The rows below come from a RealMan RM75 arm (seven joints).
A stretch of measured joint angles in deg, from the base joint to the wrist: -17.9 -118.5 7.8 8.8 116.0 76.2 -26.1; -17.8 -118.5 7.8 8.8 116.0 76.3 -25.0; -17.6 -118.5 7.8 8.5 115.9 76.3 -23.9; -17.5 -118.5 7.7 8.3 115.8 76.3 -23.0; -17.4 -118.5 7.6 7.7 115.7 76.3 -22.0; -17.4 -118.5 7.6 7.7 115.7 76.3 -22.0; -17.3 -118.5 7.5 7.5 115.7 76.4 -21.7; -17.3 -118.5 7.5 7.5 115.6 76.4 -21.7; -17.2 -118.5 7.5 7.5 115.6 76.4 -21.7; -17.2 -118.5 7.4 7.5 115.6 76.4 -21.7; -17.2 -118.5 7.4 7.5 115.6 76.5 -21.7; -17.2 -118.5 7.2 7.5 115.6 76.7 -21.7; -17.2 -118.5 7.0 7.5 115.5 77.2 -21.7; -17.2 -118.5 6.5 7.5 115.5 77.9 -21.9; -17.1 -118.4 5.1 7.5 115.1 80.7 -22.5; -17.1 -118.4 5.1 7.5 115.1 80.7 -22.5; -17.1 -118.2 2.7 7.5 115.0 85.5 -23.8; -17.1 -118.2 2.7 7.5 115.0 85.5 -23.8; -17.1 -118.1 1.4 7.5 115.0 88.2 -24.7; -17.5 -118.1 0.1 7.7 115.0 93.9 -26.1; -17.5 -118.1 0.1 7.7 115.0 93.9 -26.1
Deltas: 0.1 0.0 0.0 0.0 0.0 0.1 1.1; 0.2 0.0 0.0 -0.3 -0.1 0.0 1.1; 0.1 0.0 -0.1 -0.2 -0.1 0.0 0.9; 0.1 0.0 -0.1 -0.6 -0.1 0.0 1.0; 0.0 0.0 0.0 0.0 0.0 0.0 0.0; 0.1 0.0 -0.1 -0.2 0.0 0.1 0.3; 0.0 0.0 0.0 0.0 -0.1 0.0 0.0; 0.1 0.0 0.0 0.0 0.0 0.0 0.0; 0.0 0.0 -0.1 0.0 0.0 0.0 0.0; 0.0 0.0 0.0 0.0 0.0 0.1 0.0; 0.0 0.0 -0.2 0.0 0.0 0.2 0.0; 0.0 0.0 -0.2 0.0 -0.1 0.5 0.0; 0.0 0.0 -0.5 0.0 0.0 0.7 -0.2; 0.1 0.1 -1.4 0.0 -0.4 2.8 -0.6; 0.0 0.0 0.0 0.0 0.0 0.0 0.0; 0.0 0.2 -2.4 0.0 -0.1 4.8 -1.3; 0.0 0.0 0.0 0.0 0.0 0.0 0.0; 0.0 0.1 -1.3 0.0 0.0 2.7 -0.9; -0.4 0.0 -1.3 0.2 0.0 5.7 -1.4; 0.0 0.0 0.0 0.0 0.0 0.0 0.0
